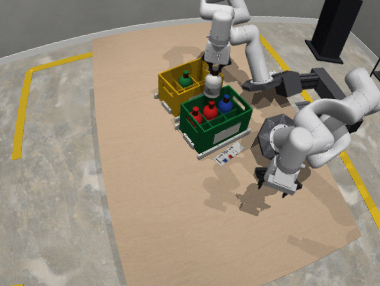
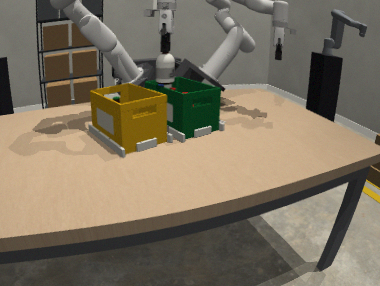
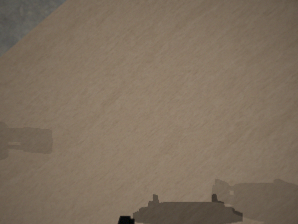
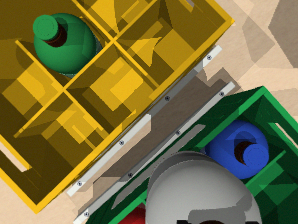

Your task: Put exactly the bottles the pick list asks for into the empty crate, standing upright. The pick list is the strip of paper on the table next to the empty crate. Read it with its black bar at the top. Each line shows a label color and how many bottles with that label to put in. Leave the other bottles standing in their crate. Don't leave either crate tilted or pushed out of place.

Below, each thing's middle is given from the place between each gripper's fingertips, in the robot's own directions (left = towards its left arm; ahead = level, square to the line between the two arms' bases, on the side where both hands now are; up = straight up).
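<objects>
My right hand: 25 cm above the blue bottle [image 4: 242, 148], 8 cm past it, 1 cm to the left of it. From my right hand: yellow crate [image 2: 121, 122], 25 cm below, 15 cm to the right, 8 cm ahead; green crate [image 2: 181, 115], 25 cm below, 7 cm to the left, 2 cm behind; green bottle [image 4: 64, 43], 25 cm below, 19 cm to the right, 10 cm ahead.
My left gripper: 22 cm above the green crate, 11 cm short of it, 48 cm to the left of it. From my left hand: yellow crate, 22 cm below, 21 cm ahead, 71 cm to the right; green bottle, 21 cm below, 23 cm ahead, 74 cm to the right; blue bottle, 21 cm below, 5 cm ahead, 56 cm to the right.
</objects>
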